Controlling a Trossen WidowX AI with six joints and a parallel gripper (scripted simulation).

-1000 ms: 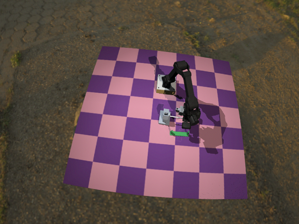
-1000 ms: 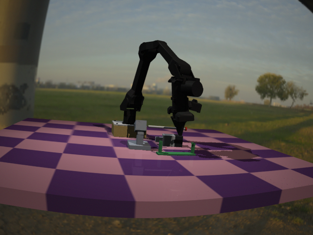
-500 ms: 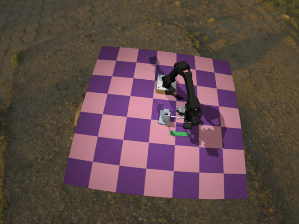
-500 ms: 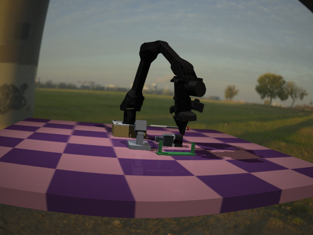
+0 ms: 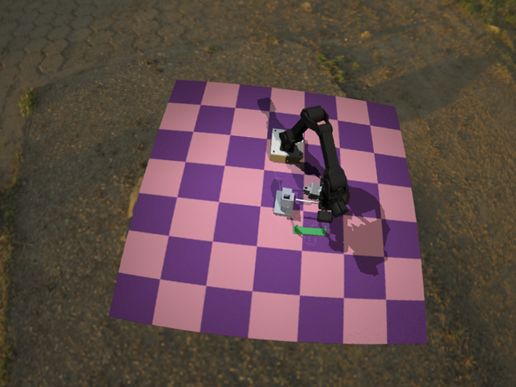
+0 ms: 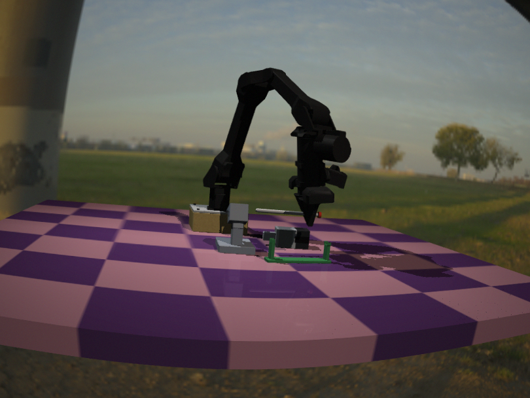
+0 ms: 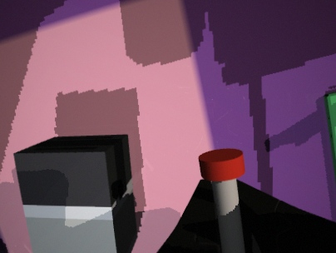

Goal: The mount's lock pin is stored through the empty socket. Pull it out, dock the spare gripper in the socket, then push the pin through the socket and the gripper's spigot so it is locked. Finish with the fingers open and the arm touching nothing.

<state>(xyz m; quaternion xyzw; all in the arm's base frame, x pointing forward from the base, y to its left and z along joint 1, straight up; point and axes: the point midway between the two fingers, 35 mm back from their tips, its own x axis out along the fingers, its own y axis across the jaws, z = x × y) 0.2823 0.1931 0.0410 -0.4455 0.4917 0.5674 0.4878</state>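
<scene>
Right now my gripper tip is 100 mm short of the green rack, 40 mm to the left of it and 40 mm above it. The rest, counted from my gripper tip: spare gripper: 90 mm behind, 40 mm to the right, 40 mm below; grey mount: 160 mm to the right, 10 mm below.
</scene>
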